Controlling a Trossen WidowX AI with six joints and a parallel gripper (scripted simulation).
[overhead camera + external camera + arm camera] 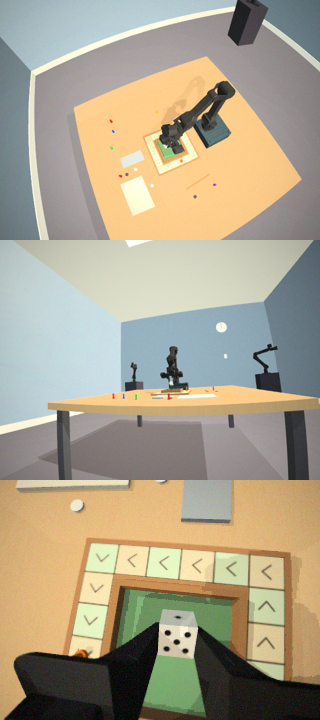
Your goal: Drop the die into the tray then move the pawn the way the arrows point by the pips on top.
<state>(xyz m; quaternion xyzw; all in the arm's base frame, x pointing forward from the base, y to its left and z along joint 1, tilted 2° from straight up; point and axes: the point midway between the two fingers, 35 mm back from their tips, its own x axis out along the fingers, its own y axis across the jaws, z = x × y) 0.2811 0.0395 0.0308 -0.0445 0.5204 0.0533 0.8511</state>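
Now: the orange pawn 70 mm behind my gripper tip, 110 mm to the left of it and 50 mm below it. The rest, counted from my gripper tip: grey card: 230 mm ahead, 80 mm below; then white die: right at my gripper tip; then green dice tray: 30 mm behind, 70 mm below.
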